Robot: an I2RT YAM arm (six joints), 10 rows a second.
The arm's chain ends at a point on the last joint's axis. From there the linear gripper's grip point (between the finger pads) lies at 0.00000 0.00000 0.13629 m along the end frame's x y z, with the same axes.
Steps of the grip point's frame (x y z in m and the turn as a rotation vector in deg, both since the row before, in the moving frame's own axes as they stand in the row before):
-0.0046, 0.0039, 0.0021, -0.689, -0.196, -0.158
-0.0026, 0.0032, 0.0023, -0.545, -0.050, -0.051
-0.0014, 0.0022, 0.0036, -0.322, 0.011, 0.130
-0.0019, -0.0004, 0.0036, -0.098, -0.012, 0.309
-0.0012, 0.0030, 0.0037, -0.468, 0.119, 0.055
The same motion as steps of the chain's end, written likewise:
-0.0041, 0.0023, 0.0021, -0.689, -0.196, -0.158
-0.0025, 0.0019, 0.0023, -0.545, -0.050, -0.051
-0.0014, 0.0014, 0.0036, -0.322, 0.011, 0.130
-0.0019, -0.0006, 0.0036, -0.098, -0.012, 0.309
-0.0015, 0.0019, 0.0037, -0.468, 0.119, 0.055

